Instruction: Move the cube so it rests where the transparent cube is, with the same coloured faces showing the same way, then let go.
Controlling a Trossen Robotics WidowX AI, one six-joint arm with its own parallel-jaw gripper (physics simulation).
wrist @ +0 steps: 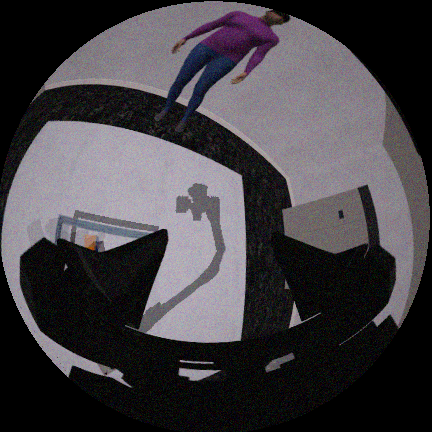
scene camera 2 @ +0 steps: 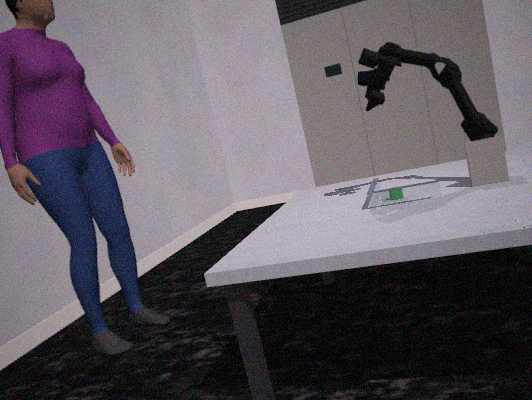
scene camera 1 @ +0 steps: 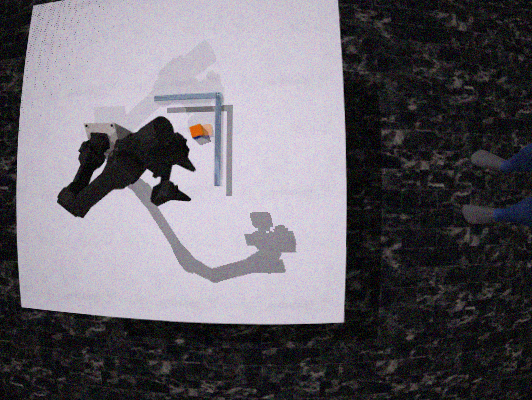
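Pixels of known places: gripper, fingertip midpoint: (wrist: 221, 236) (scene camera 2: 366, 104) (scene camera 1: 192, 185); arm's base at its link origin: (scene camera 2: 487, 151) (scene camera 1: 100, 140).
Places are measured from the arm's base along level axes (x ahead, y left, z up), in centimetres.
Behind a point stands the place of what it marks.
The cube (scene camera 1: 197, 131) (scene camera 2: 396, 193) (wrist: 90, 243) rests on the table, orange on top, with a dark blue side in scene camera 1 and the wrist view and a green side in scene camera 2. The pale transparent cube (scene camera 1: 208, 130) (scene camera 2: 385, 196) is right beside it, overlapping it in view, on the side toward the long blue bar, also pale orange on top. In the wrist view a finger hides part of the cube's surroundings. My gripper (scene camera 1: 192, 185) {x 40.5, y -12.9, z 25.3 cm} (scene camera 2: 364, 93) (wrist: 221, 236) {x 40.5, y -12.9, z 25.3 cm} is open and empty, high above the table and off to one side of the cube.
An L of blue-grey bars (scene camera 1: 218, 150) {x 41.6, y 0.1, z -4.5 cm} (scene camera 2: 402, 186) {x 28.1, y 18.4, z -4.4 cm} (wrist: 112, 229) {x 41.3, y 0.0, z -4.5 cm} stands around two sides of the cubes. The white table (scene camera 1: 280, 290) {x 67.1, y -45.7, z -10.5 cm} (scene camera 2: 300, 250) {x 52.7, y 60.9, z -10.5 cm} carries the arm's base and shadows. A person (scene camera 2: 55, 110) (wrist: 232, 37) stands beyond the table's edge.
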